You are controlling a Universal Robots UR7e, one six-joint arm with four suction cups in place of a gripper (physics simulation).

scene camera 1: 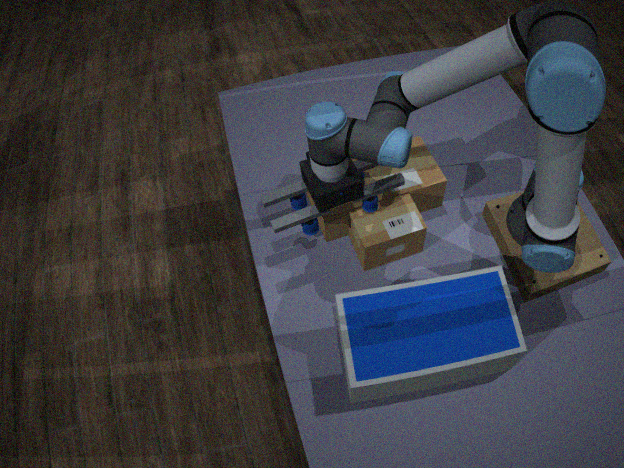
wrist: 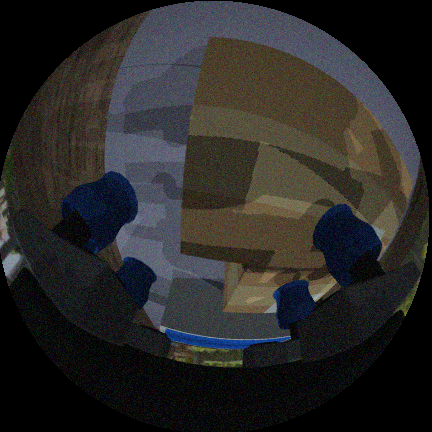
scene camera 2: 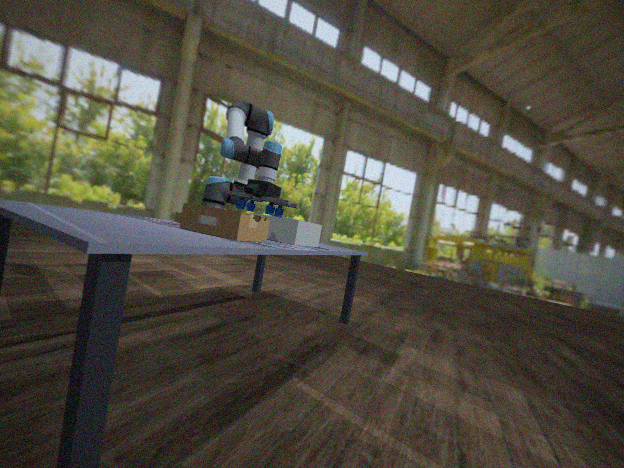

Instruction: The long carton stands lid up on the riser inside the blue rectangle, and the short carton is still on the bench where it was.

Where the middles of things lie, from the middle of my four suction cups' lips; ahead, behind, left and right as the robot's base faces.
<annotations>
My suction cup is 130 mm past the long carton point(scene camera 1: 424, 181), 80 mm above it and 40 mm to the left of it. From my suction cup the other things lie so: short carton point(scene camera 1: 396, 230): 90 mm behind, 80 mm to the left, 80 mm below; riser point(scene camera 1: 398, 339): 350 mm to the left, 70 mm below, 40 mm behind.
</annotations>
